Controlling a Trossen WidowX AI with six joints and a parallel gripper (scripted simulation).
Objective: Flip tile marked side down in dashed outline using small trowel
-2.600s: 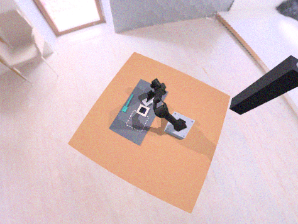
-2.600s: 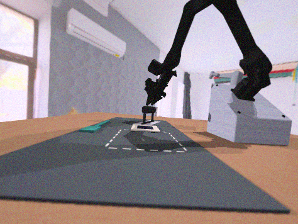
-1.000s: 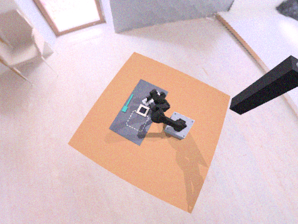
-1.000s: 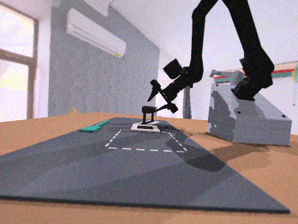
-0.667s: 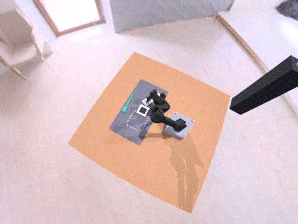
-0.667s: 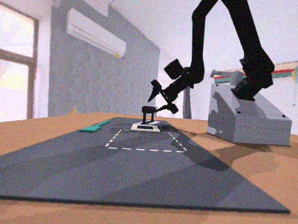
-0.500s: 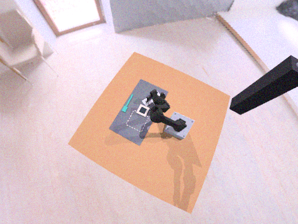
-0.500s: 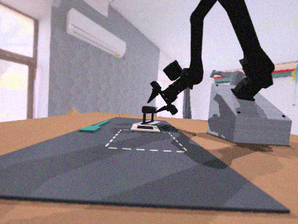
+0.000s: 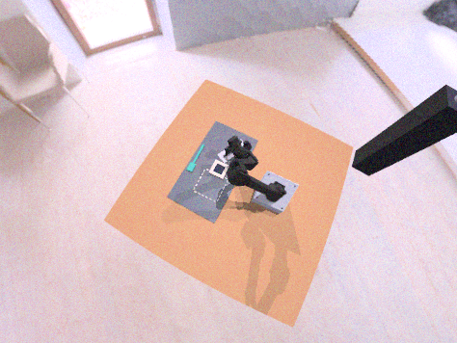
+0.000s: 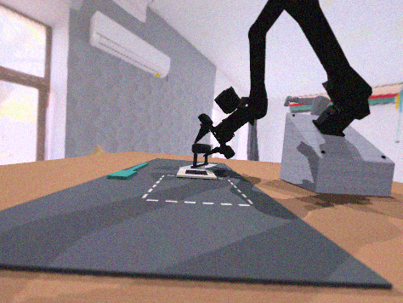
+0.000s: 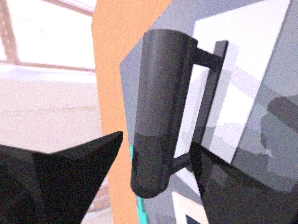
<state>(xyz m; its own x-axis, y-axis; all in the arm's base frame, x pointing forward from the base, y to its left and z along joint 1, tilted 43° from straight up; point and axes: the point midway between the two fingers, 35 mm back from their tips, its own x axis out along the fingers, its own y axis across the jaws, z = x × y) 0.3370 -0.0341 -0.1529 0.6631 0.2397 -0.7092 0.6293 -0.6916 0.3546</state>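
Now: the small trowel 30 mm below my gripper tip. Also, from my gripper tip: dark mat: 140 mm to the left, 90 mm below, 40 mm ahead; then white tile: 150 mm to the left, 60 mm below; then teal trowel: 170 mm to the left, 170 mm ahead, 60 mm below.
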